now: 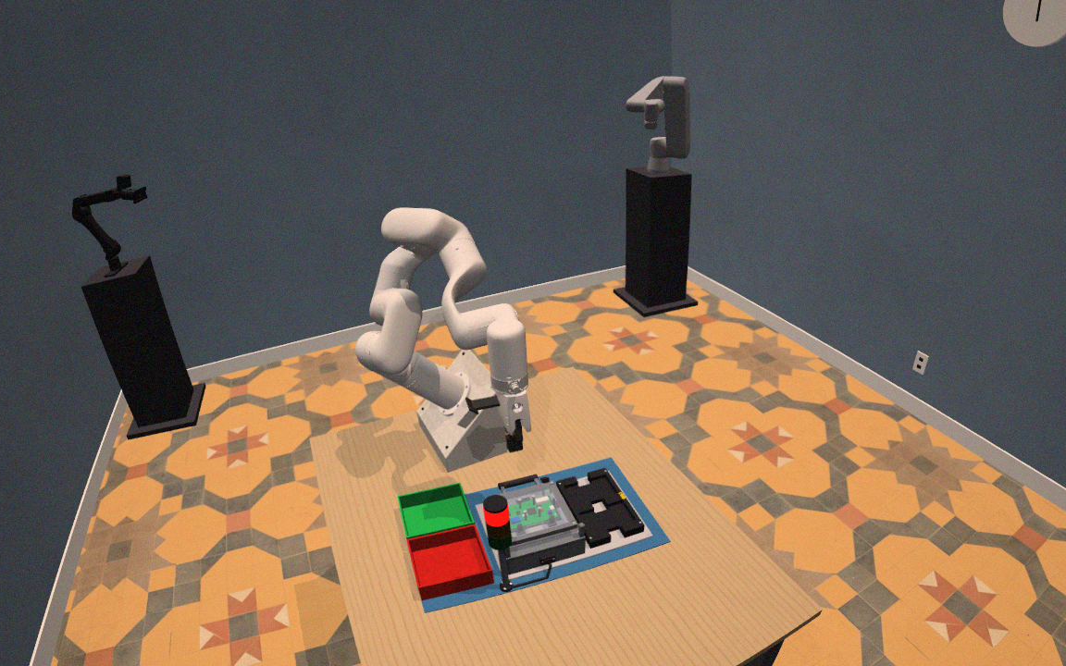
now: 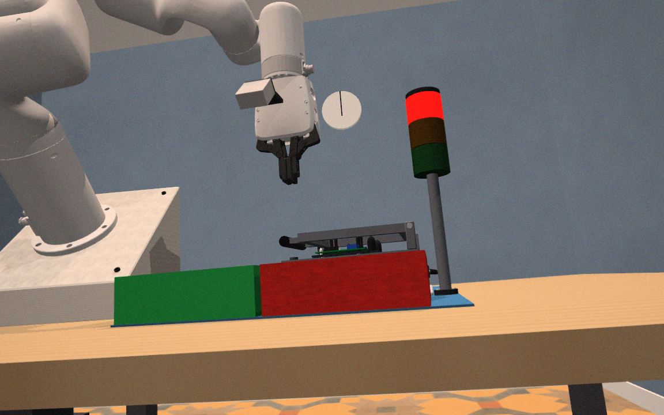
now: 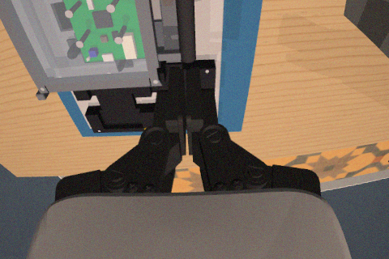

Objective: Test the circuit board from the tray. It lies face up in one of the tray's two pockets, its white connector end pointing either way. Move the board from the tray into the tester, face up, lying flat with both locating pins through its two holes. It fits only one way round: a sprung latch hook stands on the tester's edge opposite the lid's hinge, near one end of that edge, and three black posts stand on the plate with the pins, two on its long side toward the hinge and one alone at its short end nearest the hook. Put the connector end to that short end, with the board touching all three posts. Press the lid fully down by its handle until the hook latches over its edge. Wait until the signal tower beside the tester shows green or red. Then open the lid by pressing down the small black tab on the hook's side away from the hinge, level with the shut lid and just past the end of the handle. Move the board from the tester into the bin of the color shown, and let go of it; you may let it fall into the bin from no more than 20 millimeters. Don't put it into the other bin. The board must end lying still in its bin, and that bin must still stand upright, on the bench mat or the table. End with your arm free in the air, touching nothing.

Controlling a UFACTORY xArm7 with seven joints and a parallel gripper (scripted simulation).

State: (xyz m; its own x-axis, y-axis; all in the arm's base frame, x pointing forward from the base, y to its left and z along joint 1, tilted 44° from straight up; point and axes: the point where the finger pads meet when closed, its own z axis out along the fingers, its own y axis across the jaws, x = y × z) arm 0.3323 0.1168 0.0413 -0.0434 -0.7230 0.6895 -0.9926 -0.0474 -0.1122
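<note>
Now: hand 120 mm above the black latch tab, 60 mm to the right of it and 20 mm short of it. The rest, counted from my hand: tester plate: 140 mm below, 90 mm ahead; tester lid: 120 mm below, 90 mm ahead; green circuit board: 140 mm below, 80 mm ahead.
</note>
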